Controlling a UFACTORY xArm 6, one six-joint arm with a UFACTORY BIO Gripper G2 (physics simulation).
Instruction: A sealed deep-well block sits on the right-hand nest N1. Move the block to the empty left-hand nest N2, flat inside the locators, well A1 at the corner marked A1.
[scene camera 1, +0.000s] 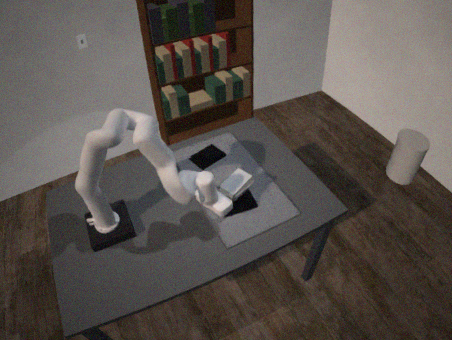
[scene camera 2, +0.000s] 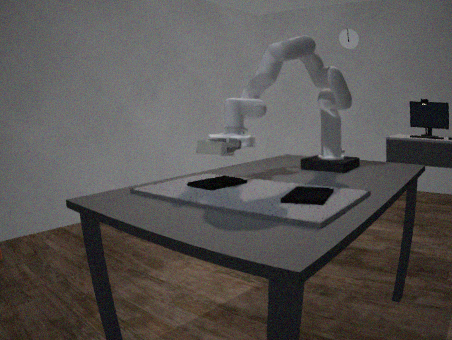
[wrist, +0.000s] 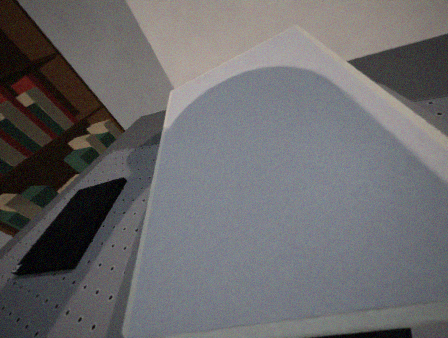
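Where they show: hand, tool point: (scene camera 1: 235, 185) (wrist: 264, 174); arm's base, link origin: (scene camera 1: 107, 222) (scene camera 2: 331, 158).
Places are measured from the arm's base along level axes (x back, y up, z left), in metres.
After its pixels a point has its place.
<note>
The pale sealed block (scene camera 1: 241, 181) {x -0.631, y 0.114, z -0.046 m} (scene camera 2: 210, 147) {x -0.664, y 0.100, z 0.004 m} (wrist: 285, 200) {x -0.581, y 0.106, z -0.055 m} is held in the air, a rounded shadow across its top. My gripper (scene camera 1: 226, 194) (scene camera 2: 231, 145) is shut on the block near the arm-side end; the fingers are mostly hidden. In the scene camera 2 view the block looks slightly tilted. It hangs above the board near the black right-hand nest N1 (scene camera 1: 245, 203) {x -0.644, y -0.018, z -0.063 m} (scene camera 2: 217, 182) {x -0.627, y -0.018, z -0.016 m}, which is bare. The black left-hand nest N2 (scene camera 1: 207, 156) {x -0.557, y -0.018, z 0.309 m} (scene camera 2: 307, 195) {x -0.585, y -0.018, z 0.331 m} (wrist: 75, 227) {x -0.549, y -0.018, z 0.288 m} is also bare. No A1 mark is readable.
Both nests lie on a light perforated board (scene camera 1: 270, 212) {x -0.737, y -0.030, z -0.141 m} (scene camera 2: 270, 212) {x -0.743, y -0.030, z 0.343 m} (wrist: 107, 270) {x -0.530, y -0.030, z 0.169 m} on the grey table (scene camera 1: 145, 280) {x -0.135, y -0.043, z -0.315 m} (scene camera 2: 200, 240) {x -0.961, y -0.043, z 0.360 m}. The arm's black base plate (scene camera 1: 112, 240) {x -0.017, y -0.009, z -0.102 m} (scene camera 2: 330, 164) {x -0.099, y -0.011, z 0.066 m} stands at the other end. A bookshelf (scene camera 1: 159, 112) is behind the table, and a grey cylinder (scene camera 1: 407, 156) stands apart.
</note>
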